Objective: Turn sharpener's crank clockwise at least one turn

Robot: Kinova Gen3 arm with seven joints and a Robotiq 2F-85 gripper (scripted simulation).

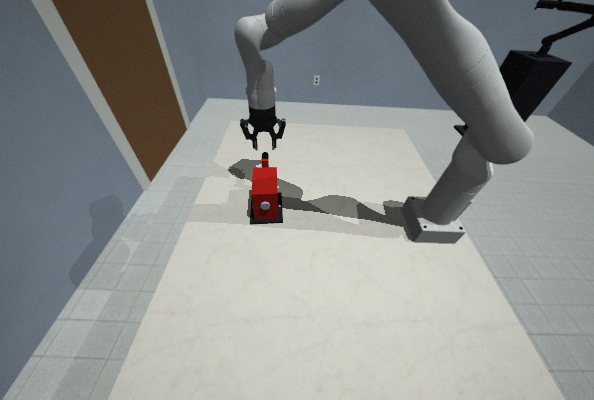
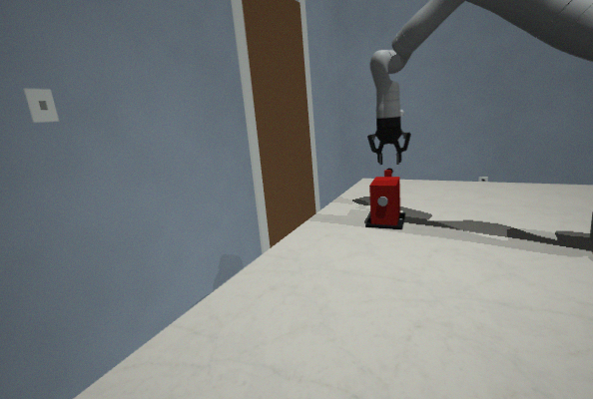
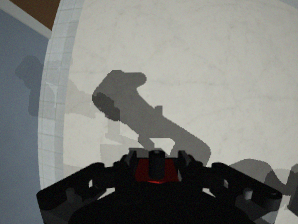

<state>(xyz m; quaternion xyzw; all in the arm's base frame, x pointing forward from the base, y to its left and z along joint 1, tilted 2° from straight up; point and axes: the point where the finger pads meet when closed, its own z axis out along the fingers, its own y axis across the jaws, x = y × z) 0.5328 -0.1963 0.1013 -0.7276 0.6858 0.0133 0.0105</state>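
The crank knob is 40 mm below my hand and 20 mm to the left of it.
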